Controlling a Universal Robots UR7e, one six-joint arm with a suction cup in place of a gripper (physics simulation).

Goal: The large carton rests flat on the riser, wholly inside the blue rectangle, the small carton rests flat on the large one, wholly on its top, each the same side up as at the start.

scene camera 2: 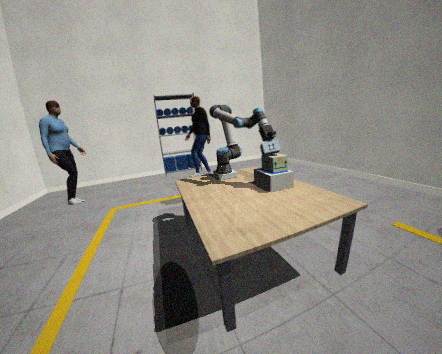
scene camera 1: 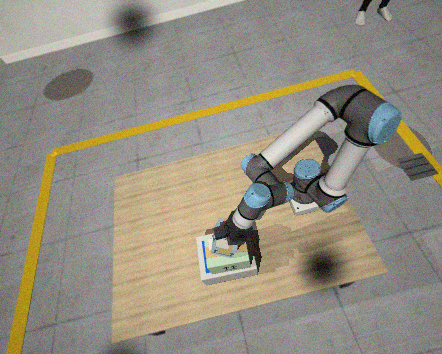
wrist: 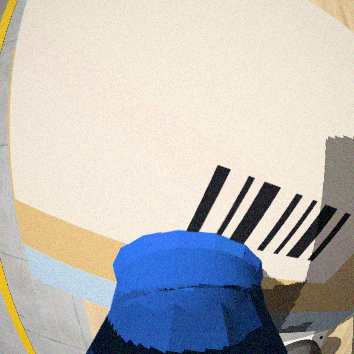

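Observation:
My suction cup (wrist: 186,246) (scene camera 2: 269,139) presses on the cream barcode label on top of the small light-blue carton (wrist: 123,105) (scene camera 1: 221,244) (scene camera 2: 270,145). It holds that carton, slightly tilted, just above the large green carton (scene camera 1: 228,265) (scene camera 2: 274,162). The large carton rests flat on the grey riser (scene camera 1: 226,277) (scene camera 2: 274,180), inside the blue rectangle (scene camera 1: 204,258). From the scene views I cannot tell whether the small carton touches the large one. The arm's wrist hides most of the small carton in scene camera 1.
The riser stands on a wooden table (scene camera 1: 160,218) (scene camera 2: 255,218), with the robot base (scene camera 1: 305,207) (scene camera 2: 224,174) at the far side. A yellow floor line (scene camera 1: 202,113) borders the cell. Two people (scene camera 2: 58,147) (scene camera 2: 198,137) walk near a shelf rack (scene camera 2: 173,97).

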